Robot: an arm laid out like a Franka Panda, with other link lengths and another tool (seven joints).
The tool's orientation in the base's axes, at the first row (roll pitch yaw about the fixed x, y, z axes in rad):
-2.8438, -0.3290, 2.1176
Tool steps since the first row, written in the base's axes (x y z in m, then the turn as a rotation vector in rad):
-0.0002, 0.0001, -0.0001, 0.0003, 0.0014, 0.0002
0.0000, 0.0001, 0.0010, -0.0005, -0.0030, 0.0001
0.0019, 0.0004, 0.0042, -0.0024, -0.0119, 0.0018
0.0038, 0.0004, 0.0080, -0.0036, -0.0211, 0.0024
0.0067, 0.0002, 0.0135, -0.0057, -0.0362, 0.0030
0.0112, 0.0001, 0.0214, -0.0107, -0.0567, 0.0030
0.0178, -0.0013, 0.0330, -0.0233, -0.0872, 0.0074
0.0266, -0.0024, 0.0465, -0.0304, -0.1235, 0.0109
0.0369, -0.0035, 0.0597, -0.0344, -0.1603, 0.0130
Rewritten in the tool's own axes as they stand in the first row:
0.0001, -0.0001, 0.0002, 0.0010, 0.0010, -0.0001
0.0004, -0.0002, -0.0009, -0.0021, -0.0021, -0.0002
0.0007, 0.0005, -0.0045, -0.0079, -0.0092, -0.0020
0.0010, 0.0009, -0.0088, -0.0145, -0.0156, -0.0030
0.0012, 0.0015, -0.0149, -0.0255, -0.0261, -0.0044
0.0015, 0.0027, -0.0240, -0.0396, -0.0418, -0.0046
0.0009, 0.0037, -0.0373, -0.0566, -0.0703, -0.0068
0.0000, 0.0061, -0.0533, -0.0814, -0.0977, -0.0111
-0.0017, 0.0097, -0.0696, -0.1085, -0.1227, -0.0155

